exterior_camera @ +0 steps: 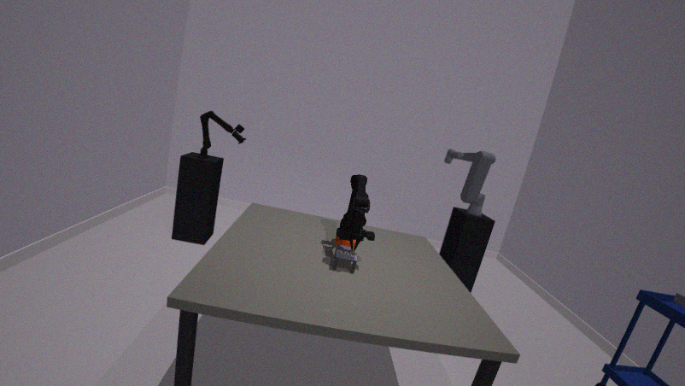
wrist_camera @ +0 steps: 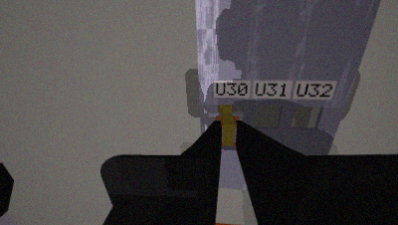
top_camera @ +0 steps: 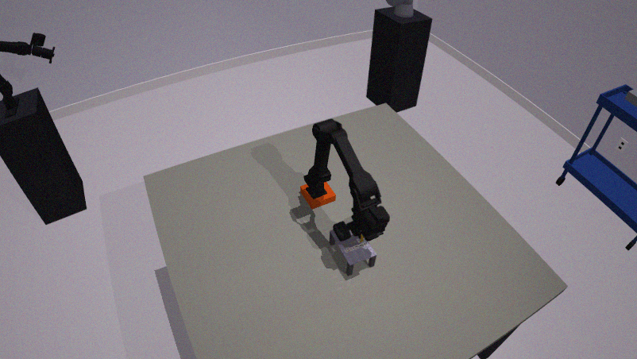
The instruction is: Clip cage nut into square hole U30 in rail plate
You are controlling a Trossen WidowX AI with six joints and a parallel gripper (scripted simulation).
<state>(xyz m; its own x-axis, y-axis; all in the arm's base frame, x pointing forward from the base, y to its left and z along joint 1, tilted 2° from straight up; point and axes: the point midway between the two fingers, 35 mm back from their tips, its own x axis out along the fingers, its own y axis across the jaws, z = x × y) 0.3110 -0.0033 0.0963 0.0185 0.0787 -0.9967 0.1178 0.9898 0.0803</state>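
The cage nut is 1 cm below my gripper tip.
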